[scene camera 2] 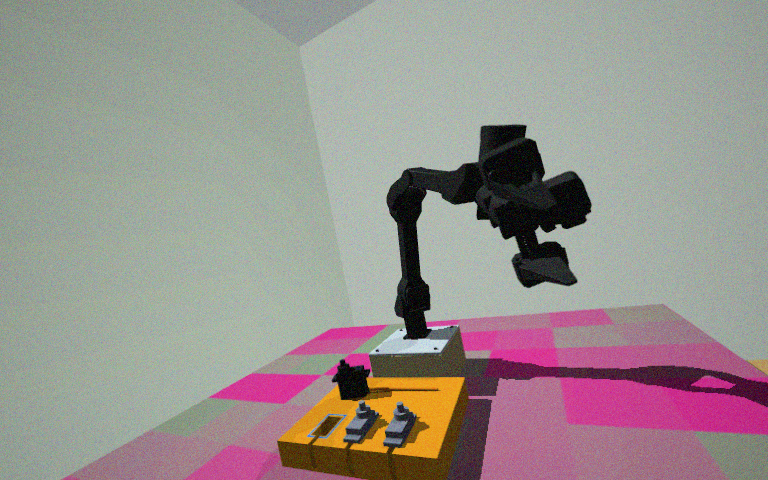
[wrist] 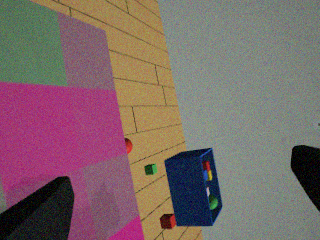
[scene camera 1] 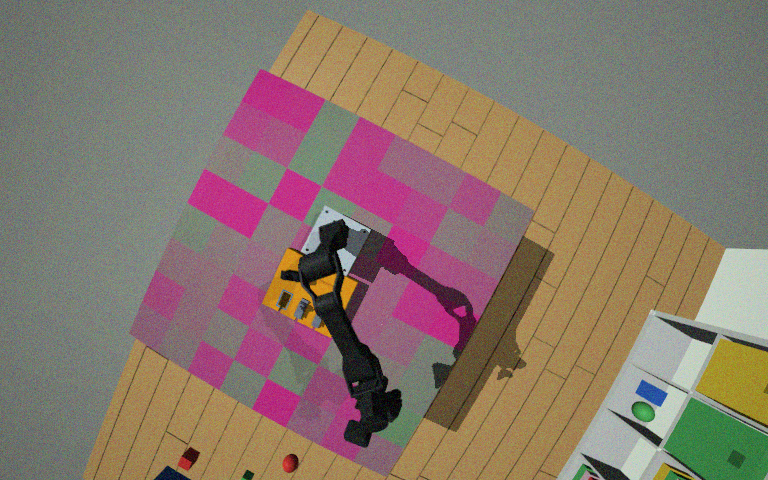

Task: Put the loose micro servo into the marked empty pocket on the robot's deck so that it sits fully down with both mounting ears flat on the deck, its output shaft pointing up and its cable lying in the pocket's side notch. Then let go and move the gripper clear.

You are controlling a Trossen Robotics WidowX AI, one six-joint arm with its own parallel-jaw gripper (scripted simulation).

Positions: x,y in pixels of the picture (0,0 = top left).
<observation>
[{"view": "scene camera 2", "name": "gripper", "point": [563,247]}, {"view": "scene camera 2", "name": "black micro servo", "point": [352,383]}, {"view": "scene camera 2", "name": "orange deck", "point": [448,404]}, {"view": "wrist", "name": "gripper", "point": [185,172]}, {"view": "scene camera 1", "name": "gripper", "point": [366,422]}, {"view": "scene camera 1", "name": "orange deck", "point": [290,261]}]
</observation>
